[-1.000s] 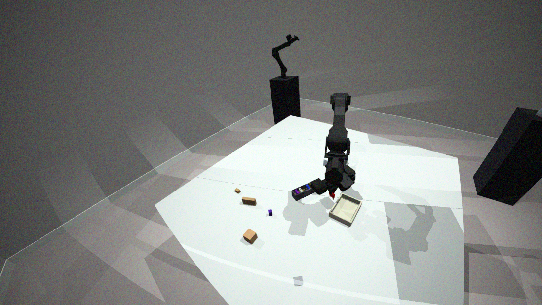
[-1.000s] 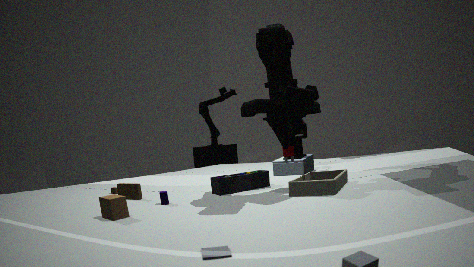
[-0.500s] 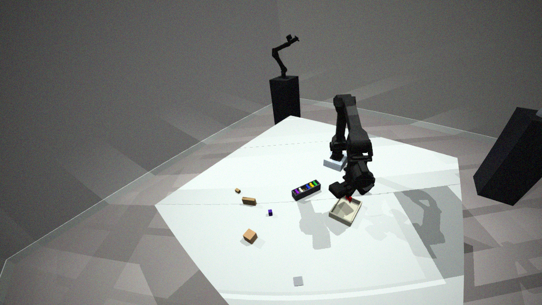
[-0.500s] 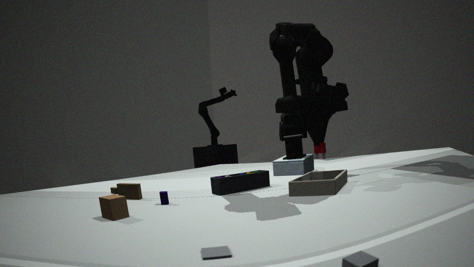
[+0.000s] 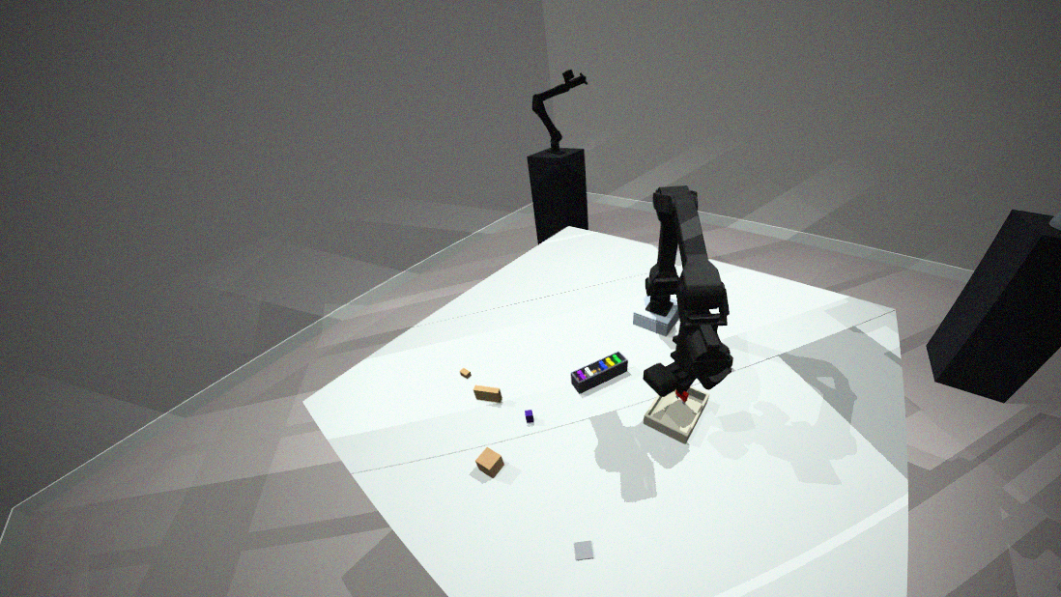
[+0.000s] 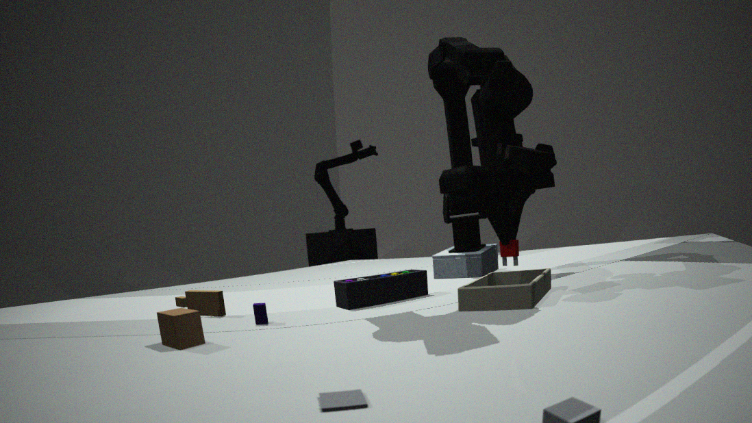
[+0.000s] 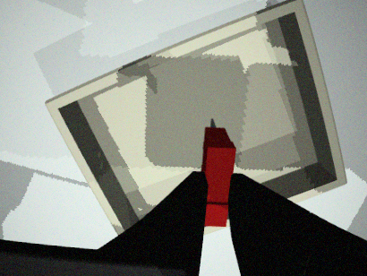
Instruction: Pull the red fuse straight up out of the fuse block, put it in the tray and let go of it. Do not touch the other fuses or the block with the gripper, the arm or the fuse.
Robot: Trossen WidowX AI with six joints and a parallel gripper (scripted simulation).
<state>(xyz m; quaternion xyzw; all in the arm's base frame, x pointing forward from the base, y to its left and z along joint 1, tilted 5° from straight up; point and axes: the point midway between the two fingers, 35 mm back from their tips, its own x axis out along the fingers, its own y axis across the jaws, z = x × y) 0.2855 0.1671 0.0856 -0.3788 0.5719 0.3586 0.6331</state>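
Now: gripper tip 10 mm above the red fuse. Round my gripper tip: beige tray 70 mm below; yellow fuse 40 mm behind, 190 mm to the right, 50 mm below; green fuse 50 mm behind, 180 mm to the right, 50 mm below.
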